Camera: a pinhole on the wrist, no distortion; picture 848 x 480 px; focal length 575.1 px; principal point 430.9 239.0 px. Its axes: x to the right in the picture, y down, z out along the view. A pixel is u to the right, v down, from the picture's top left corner.
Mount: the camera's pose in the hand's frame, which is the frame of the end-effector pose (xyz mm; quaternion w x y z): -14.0 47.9 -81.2 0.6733 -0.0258 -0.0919 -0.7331
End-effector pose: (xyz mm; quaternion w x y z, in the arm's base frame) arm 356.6 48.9 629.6 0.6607 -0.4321 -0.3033 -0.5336
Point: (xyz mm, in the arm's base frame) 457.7 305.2 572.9
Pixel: 396 55
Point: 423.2 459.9 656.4
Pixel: 497 137
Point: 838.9 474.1 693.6
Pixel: 99 258
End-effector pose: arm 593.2 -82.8 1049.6 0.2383 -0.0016 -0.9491 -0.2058
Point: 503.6 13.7 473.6
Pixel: 728 143
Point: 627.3 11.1 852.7
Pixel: 624 51
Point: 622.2 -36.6 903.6
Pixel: 721 73
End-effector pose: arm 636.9 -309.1 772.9 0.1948 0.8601 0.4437 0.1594
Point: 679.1 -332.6 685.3
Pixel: 687 344
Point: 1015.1 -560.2 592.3
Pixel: 214 267
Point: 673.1 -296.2 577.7
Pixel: 820 386
